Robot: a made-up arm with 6 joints.
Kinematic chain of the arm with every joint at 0, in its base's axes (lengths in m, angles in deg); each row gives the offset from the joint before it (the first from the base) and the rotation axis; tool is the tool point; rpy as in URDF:
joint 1: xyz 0 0 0.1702 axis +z
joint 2: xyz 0 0 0 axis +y
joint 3: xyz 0.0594 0 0.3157 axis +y
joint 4: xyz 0.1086 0 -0.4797 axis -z
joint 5: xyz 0 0 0 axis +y
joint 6: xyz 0.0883 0 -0.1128 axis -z
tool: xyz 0 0 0 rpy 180 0 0
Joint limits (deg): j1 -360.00..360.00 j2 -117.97..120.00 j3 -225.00..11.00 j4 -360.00..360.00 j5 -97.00..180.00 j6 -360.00..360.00
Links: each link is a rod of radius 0.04 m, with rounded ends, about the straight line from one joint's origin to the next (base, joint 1, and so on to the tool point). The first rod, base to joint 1, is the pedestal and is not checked.
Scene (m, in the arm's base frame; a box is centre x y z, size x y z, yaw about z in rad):
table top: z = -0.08
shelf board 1: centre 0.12 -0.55 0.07 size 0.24 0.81 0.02 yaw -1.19
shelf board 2: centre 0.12 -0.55 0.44 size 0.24 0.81 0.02 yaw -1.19
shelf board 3: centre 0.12 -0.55 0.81 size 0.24 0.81 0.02 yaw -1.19
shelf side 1: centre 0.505 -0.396 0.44 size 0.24 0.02 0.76 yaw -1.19
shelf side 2: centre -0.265 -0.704 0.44 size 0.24 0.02 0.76 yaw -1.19
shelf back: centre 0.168 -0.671 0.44 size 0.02 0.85 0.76 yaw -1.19
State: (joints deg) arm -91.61 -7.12 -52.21 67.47 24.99 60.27
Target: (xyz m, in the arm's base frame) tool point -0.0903 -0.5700 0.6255
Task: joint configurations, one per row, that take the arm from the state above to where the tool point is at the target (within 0.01 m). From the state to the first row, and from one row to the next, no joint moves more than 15 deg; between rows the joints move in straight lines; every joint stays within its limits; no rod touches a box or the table.
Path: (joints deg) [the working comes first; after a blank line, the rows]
Joints at the target: -95.57 -17.66 -73.52 66.20 22.77 60.27
Straight joint move there: touches shelf board 2.

1: -94.99 -20.87 -40.36 69.48 21.70 60.27
2: -98.38 -34.62 -28.52 71.50 18.41 60.27
3: -101.76 -48.37 -16.67 73.51 15.12 60.27
4: -103.42 -47.34 -28.06 72.20 15.80 60.27
5: -105.09 -46.30 -39.45 70.89 16.48 60.27
6: -106.75 -45.26 -50.84 69.58 17.16 60.27
7: -101.16 -31.46 -62.18 67.89 19.96 60.27
8: -95.57 -17.66 -73.52 66.20 22.77 60.27

